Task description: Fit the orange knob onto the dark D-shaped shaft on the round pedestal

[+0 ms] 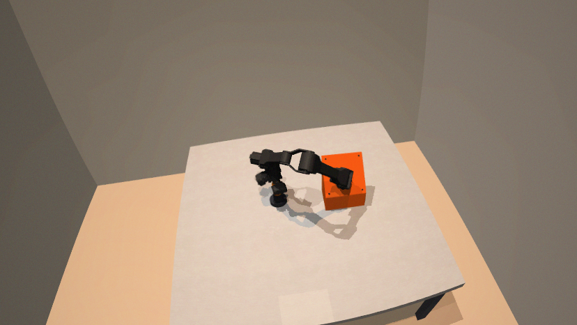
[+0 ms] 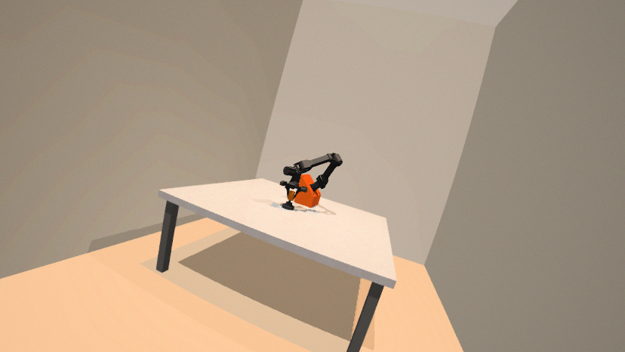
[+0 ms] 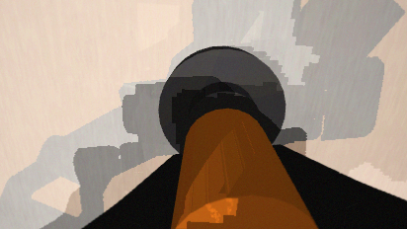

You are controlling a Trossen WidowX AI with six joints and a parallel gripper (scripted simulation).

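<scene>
Right now the orange knob is 2 cm above my gripper tip. Also, from my gripper tip: pedestal 4 cm below.
</scene>
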